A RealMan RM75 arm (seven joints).
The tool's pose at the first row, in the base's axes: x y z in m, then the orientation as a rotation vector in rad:
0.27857, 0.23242, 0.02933, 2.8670, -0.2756, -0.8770
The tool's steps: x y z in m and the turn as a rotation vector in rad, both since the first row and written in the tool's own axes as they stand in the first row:
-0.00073, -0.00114, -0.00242, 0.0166, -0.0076, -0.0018
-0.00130, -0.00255, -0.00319, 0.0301, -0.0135, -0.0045
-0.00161, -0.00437, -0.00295, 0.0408, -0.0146, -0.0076
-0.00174, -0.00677, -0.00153, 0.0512, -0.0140, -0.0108
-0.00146, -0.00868, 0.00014, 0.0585, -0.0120, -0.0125
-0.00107, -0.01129, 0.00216, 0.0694, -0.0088, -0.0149
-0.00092, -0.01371, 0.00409, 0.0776, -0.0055, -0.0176
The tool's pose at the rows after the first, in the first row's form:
0.27950, 0.23386, 0.03151, 2.8801, -0.2825, -0.8903
0.27966, 0.23541, 0.03220, 2.8914, -0.2863, -0.9010
0.27952, 0.23723, 0.03185, 2.9019, -0.2876, -0.9044
0.27893, 0.23950, 0.03033, 2.9129, -0.2885, -0.9052
0.27848, 0.24118, 0.02846, 2.9210, -0.2897, -0.9034
0.27801, 0.24350, 0.02613, 2.9331, -0.2916, -0.9003
0.27737, 0.24569, 0.02403, 2.9429, -0.2917, -0.8967

